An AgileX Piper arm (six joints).
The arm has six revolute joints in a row. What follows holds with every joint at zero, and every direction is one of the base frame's. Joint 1 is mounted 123 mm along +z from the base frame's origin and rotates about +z. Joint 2 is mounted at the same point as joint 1 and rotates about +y. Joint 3 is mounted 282.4 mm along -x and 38.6 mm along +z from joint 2 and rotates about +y. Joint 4 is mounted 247.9 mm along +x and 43.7 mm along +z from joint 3 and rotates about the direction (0.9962, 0, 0.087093). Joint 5 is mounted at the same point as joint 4 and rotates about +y. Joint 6 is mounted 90.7 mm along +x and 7.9 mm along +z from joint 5 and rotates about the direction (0.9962, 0, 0.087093). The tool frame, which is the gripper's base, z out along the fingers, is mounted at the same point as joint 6; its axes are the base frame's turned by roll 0, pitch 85.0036 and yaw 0 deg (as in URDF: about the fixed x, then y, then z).
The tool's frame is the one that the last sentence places.
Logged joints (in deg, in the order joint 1, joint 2, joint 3, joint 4, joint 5, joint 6), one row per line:
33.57, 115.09, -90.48, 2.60, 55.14, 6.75
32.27, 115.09, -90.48, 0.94, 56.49, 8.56
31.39, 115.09, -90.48, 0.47, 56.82, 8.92
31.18, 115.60, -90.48, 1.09, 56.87, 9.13
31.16, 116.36, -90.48, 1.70, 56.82, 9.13
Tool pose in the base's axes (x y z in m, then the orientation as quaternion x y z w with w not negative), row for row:
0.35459, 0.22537, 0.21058, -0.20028, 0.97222, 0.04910, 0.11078
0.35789, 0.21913, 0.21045, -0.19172, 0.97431, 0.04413, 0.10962
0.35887, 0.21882, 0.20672, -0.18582, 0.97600, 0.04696, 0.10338
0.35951, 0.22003, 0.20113, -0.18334, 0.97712, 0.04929, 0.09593
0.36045, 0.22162, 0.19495, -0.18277, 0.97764, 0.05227, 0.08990
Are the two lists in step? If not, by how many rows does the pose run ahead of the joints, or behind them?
The pose runs 1 row ahead of the joints: the pose in row i belongs to the joints in row i + 1.
